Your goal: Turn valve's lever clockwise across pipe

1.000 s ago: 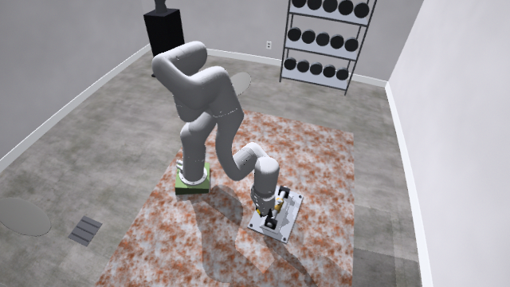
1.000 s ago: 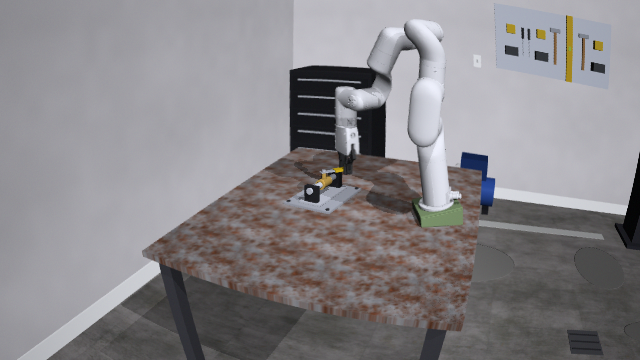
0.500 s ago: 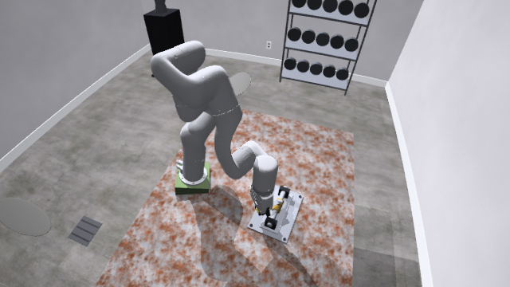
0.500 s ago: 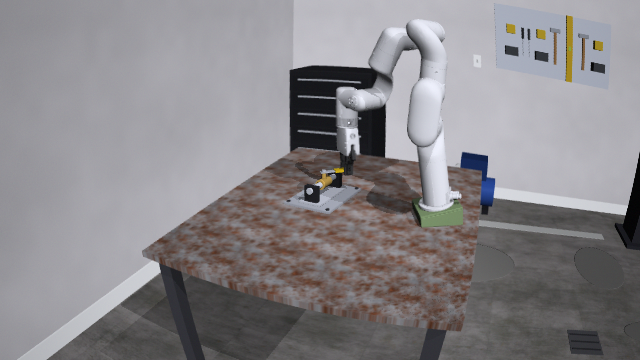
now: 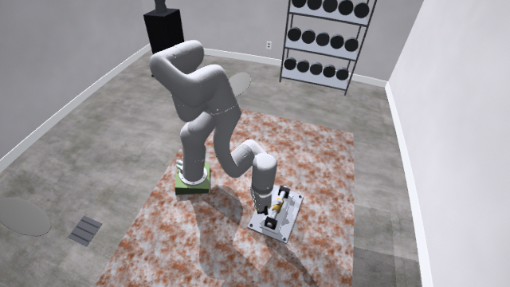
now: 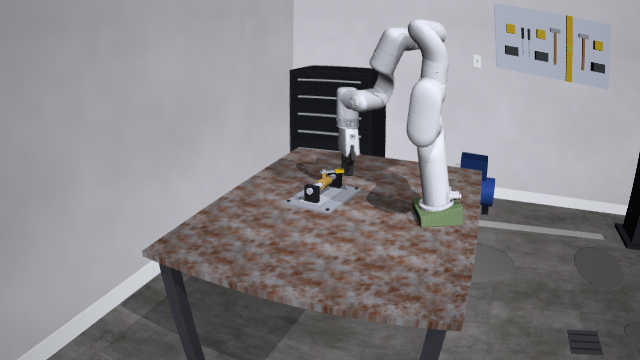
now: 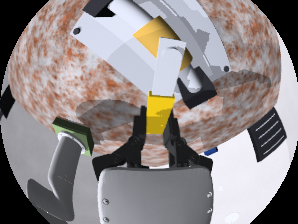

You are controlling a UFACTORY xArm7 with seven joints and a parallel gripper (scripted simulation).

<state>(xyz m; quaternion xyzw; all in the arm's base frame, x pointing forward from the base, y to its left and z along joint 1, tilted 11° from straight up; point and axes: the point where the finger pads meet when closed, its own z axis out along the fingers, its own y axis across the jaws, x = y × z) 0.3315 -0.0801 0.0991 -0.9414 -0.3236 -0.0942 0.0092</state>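
The yellow lever lies 4 cm ahead of my hand and 3 cm to the left of it.
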